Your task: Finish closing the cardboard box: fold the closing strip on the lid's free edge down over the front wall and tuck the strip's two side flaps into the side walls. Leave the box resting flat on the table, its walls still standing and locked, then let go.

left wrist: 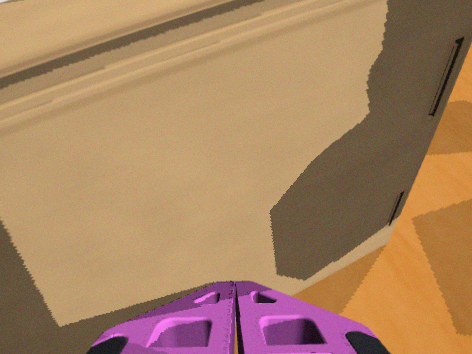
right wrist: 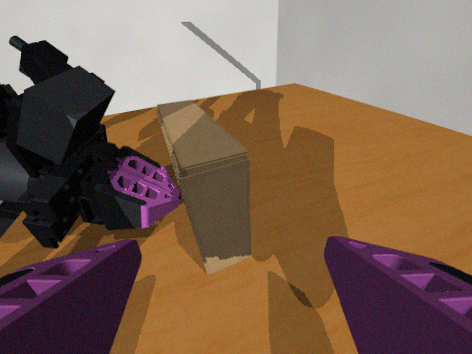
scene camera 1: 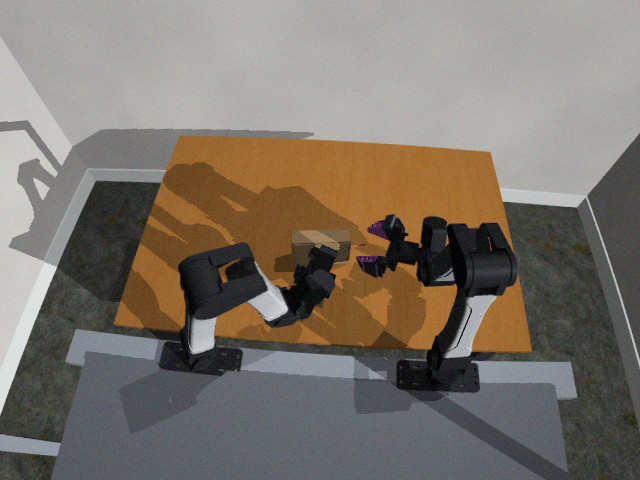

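Note:
The cardboard box (scene camera 1: 302, 253) (left wrist: 175, 175) (right wrist: 220, 215) stands on the table, its lid (scene camera 1: 310, 236) (right wrist: 207, 135) lying across the top. In the left wrist view, thin layered edges run along the seam above the broad wall facing the robot, and two dark slots show near that wall's right edge. The closing strip and its side flaps cannot be told apart. My left gripper (left wrist: 235, 295) (right wrist: 180, 200) is shut and empty, its tips at or close to the lower part of that broad wall. My right gripper (scene camera 1: 362, 243) (right wrist: 232, 247) is open and empty, to the right of the box.
The wooden table (scene camera 1: 413, 180) (left wrist: 445, 175) (right wrist: 400, 200) carries the box, with arm shadows across it. The left arm's wrist covers part of the box in the scene view. The right arm stretches in from the right side. A pale wall rises behind the table.

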